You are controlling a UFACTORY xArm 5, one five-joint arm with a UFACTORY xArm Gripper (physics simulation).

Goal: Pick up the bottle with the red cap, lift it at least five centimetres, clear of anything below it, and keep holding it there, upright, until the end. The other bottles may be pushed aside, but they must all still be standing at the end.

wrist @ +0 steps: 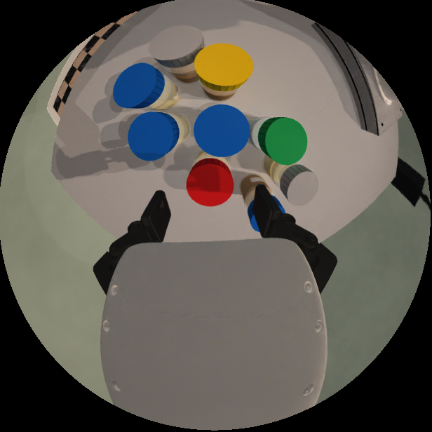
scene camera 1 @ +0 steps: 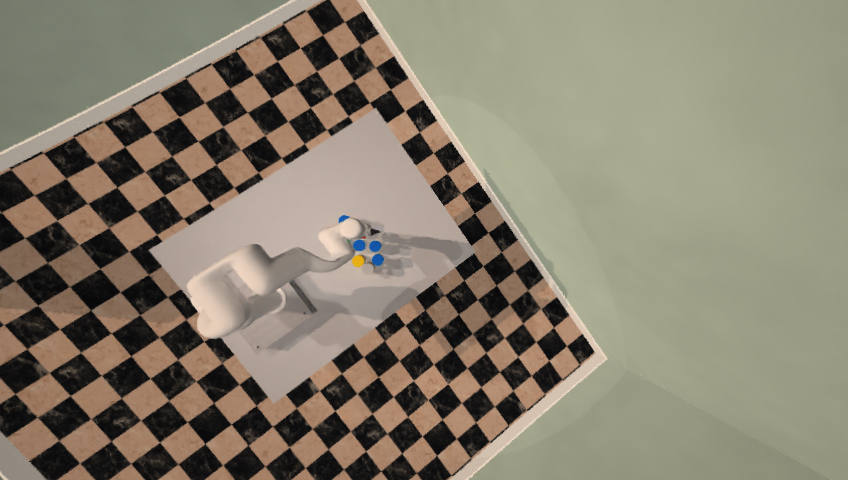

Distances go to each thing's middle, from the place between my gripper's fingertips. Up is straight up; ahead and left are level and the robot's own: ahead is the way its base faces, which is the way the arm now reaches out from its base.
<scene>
My gripper is now 80 mm above the red-capped bottle (wrist: 209,183). From my hand the other things lie so: grey-capped bottle (wrist: 175,48): 80 mm behind, 150 mm to the right, 80 mm below.
</scene>
